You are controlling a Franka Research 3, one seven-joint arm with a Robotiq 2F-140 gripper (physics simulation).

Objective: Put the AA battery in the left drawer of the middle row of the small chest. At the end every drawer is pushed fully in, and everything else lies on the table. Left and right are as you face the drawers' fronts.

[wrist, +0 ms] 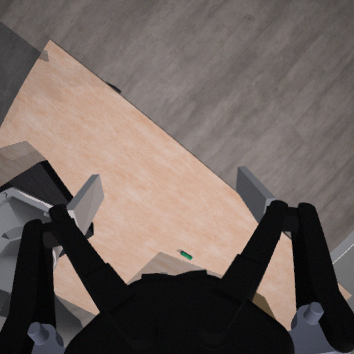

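Observation:
The AA battery (186, 255), small and green with a pale end, lies on the wooden table (150, 160) in the lower middle of the wrist view, just beyond the gripper's dark body. My gripper (169, 181) is open, with its two grey finger pads wide apart and no object between them. It is high above the table. The battery shows between the finger linkages, nearer the palm side of the picture than the fingertips. The small chest and its drawers cannot be made out clearly; the gripper's body hides much of the lower view.
A black and light grey structure (45, 182) stands at the left, partly behind the left finger. An olive-brown piece (262, 303) shows beside the gripper's body at lower right. A light grey edge (345, 260) is at far right. The table's edge runs diagonally, with grey floor (225, 75) beyond.

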